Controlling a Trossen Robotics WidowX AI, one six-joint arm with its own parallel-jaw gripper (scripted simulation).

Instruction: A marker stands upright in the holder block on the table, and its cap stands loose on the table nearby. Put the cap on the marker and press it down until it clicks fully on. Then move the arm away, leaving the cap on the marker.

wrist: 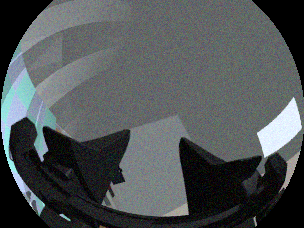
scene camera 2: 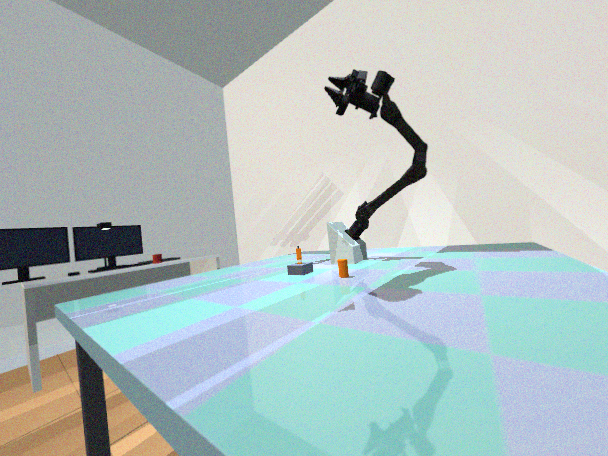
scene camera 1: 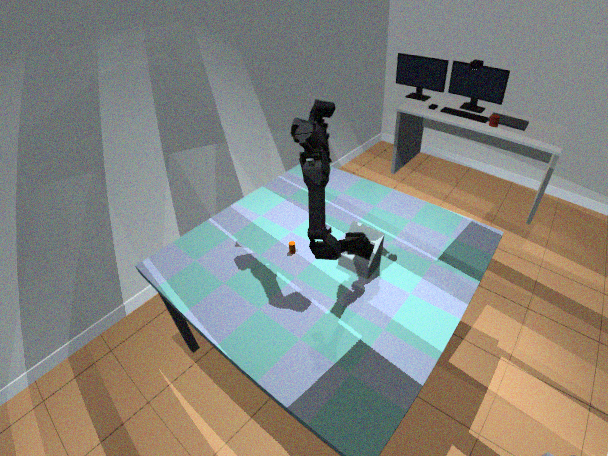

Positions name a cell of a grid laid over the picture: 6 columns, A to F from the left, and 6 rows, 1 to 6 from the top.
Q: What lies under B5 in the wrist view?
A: My gripper.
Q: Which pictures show my gripper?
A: The wrist view, scene camera 2 and scene camera 1: all of them.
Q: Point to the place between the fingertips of my gripper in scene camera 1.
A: D2
